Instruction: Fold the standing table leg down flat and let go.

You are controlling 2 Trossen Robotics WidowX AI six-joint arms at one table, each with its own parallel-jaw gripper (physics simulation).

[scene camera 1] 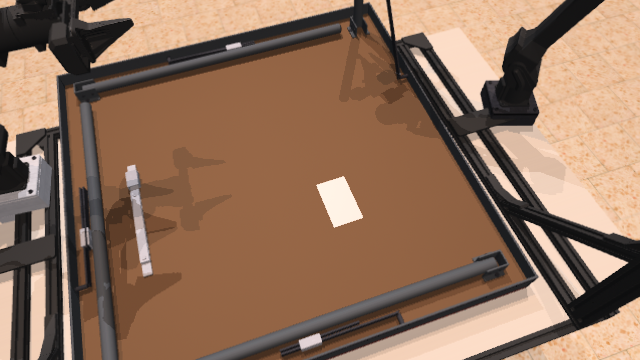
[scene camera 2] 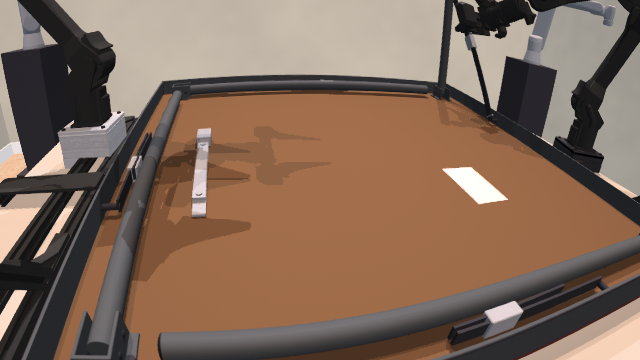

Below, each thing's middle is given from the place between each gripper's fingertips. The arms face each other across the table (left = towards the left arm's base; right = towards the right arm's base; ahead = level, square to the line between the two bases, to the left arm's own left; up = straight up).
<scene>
Right now the pale bar (scene camera 1: 132, 176) is 140 mm behind my left hand, 110 mm to the left of it and 350 mm below it. The rest, counted from my left hand: white rectangle (scene camera 1: 340, 204) (190 mm behind, 270 mm to the right, 360 mm below).
My right hand is 45 cm past the white rectangle, 21 cm above it and 18 cm to the right of it. From my right hand the other things lie so: pale bar 56 cm to the left, 40 cm behind, 20 cm below.
</scene>
